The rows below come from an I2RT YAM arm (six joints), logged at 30 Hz.
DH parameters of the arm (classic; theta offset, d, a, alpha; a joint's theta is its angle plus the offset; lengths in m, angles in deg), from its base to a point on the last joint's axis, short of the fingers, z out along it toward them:
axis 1: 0 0.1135 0.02 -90
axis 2: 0 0 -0.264 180
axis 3: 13.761 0 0.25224 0
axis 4: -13.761 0 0.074 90
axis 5: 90 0 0 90
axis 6: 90 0.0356 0 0
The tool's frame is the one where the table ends.
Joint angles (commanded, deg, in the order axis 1, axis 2, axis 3, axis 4, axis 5, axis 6), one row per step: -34.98 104.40 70.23 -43.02 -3.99 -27.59; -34.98 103.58 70.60 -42.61 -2.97 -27.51; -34.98 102.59 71.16 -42.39 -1.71 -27.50; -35.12 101.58 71.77 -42.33 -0.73 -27.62; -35.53 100.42 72.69 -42.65 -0.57 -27.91; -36.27 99.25 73.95 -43.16 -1.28 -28.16; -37.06 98.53 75.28 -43.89 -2.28 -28.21; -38.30 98.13 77.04 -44.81 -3.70 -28.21; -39.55 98.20 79.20 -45.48 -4.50 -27.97; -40.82 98.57 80.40 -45.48 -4.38 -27.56; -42.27 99.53 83.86 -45.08 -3.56 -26.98; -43.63 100.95 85.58 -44.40 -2.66 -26.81; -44.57 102.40 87.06 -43.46 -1.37 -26.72; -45.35 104.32 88.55 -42.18 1.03 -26.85
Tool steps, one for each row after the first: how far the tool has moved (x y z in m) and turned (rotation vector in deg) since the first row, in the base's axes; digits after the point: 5 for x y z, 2 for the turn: 0.00053 -0.00114 0.00652 -1.71 -0.75 -0.32; 0.00089 -0.00235 0.01489 -3.72 -1.50 -0.66; 0.00054 -0.00389 0.02362 -5.48 -2.32 -0.97; -0.00070 -0.00619 0.03456 -6.69 -3.62 -1.20; -0.00269 -0.00978 0.04722 -7.34 -5.51 -1.54; -0.00463 -0.01358 0.05757 -7.40 -7.09 -2.01; -0.00734 -0.01998 0.06823 -7.14 -8.81 -2.81; -0.00891 -0.02801 0.07850 -7.43 -10.36 -4.02; -0.01141 -0.03637 0.08258 -8.02 -10.92 -5.71; -0.01041 -0.05026 0.09543 -10.39 -12.71 -7.97; -0.01085 -0.06272 0.09649 -11.76 -12.85 -9.80; -0.00990 -0.07348 0.09619 -13.38 -12.77 -11.30; -0.00768 -0.08532 0.09311 -15.77 -11.88 -12.88
